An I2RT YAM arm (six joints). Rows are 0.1 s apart.
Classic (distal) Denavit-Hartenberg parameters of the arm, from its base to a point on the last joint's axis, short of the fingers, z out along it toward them. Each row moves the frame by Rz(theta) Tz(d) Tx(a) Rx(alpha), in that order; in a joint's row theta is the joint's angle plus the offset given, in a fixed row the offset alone. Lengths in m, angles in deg.
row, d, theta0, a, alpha
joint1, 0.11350, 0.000, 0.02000, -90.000
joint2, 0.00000, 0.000, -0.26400, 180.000
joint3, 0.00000, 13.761, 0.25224, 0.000
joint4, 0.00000, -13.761, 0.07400, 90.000
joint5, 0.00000, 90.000, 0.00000, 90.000
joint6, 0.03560, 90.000, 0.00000, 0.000
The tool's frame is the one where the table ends.
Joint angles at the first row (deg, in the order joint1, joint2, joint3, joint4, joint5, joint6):
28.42 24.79 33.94 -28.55 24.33 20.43
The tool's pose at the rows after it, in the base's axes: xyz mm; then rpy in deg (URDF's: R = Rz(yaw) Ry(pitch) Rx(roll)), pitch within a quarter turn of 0, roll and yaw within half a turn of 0:
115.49 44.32 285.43 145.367 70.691 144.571
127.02 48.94 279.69 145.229 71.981 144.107
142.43 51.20 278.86 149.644 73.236 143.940
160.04 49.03 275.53 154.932 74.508 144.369
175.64 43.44 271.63 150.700 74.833 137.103
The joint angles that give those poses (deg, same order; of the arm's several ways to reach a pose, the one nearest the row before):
28.36 26.80 32.75 -23.64 26.47 19.35
27.79 29.53 30.97 -17.95 26.57 18.06
26.54 34.34 31.22 -13.59 30.06 17.21
23.53 39.23 31.12 -8.50 32.16 15.72
19.80 43.11 30.63 -3.05 31.57 15.84

